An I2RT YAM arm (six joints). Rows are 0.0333 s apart.
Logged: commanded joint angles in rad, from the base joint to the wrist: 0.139, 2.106, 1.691, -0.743, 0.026, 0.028; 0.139, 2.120, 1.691, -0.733, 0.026, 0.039; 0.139, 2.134, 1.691, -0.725, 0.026, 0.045; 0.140, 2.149, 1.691, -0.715, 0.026, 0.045; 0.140, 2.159, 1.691, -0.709, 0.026, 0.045; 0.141, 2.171, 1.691, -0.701, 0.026, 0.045; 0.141, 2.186, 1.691, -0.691, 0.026, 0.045; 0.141, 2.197, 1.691, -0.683, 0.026, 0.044; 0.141, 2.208, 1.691, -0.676, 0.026, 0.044; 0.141, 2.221, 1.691, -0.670, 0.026, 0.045; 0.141, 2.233, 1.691, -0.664, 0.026, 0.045; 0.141, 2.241, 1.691, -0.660, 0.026, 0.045; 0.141, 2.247, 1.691, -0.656, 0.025, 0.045; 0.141, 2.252, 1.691, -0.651, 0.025, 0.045; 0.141, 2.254, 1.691, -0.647, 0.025, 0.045; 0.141, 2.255, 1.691, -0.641, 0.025, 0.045; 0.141, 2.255, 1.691, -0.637, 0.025, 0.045; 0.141, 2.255, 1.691, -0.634, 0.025, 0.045; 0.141, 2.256, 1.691, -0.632, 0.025, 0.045; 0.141, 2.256, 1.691, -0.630, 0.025, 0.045
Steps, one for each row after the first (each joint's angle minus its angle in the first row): 0.000, 0.014, 0.000, 0.010, 0.000, 0.011; 0.000, 0.028, 0.000, 0.018, 0.000, 0.017; 0.001, 0.043, 0.000, 0.028, 0.000, 0.017; 0.001, 0.053, 0.000, 0.034, 0.000, 0.017; 0.002, 0.065, 0.000, 0.042, 0.000, 0.017; 0.002, 0.080, 0.000, 0.052, 0.000, 0.017; 0.002, 0.091, 0.000, 0.060, 0.000, 0.016; 0.002, 0.102, 0.000, 0.067, 0.000, 0.016; 0.002, 0.115, 0.000, 0.073, 0.000, 0.017; 0.002, 0.127, 0.000, 0.079, 0.000, 0.017; 0.002, 0.135, 0.000, 0.083, 0.000, 0.017; 0.002, 0.141, 0.000, 0.087, -0.001, 0.017; 0.002, 0.146, 0.000, 0.092, -0.001, 0.017; 0.002, 0.148, 0.000, 0.096, -0.001, 0.017; 0.002, 0.149, 0.000, 0.102, -0.001, 0.017; 0.002, 0.149, 0.000, 0.106, -0.001, 0.017; 0.002, 0.149, 0.000, 0.109, -0.001, 0.017; 0.002, 0.150, 0.000, 0.111, -0.001, 0.017; 0.002, 0.150, 0.000, 0.113, -0.001, 0.017
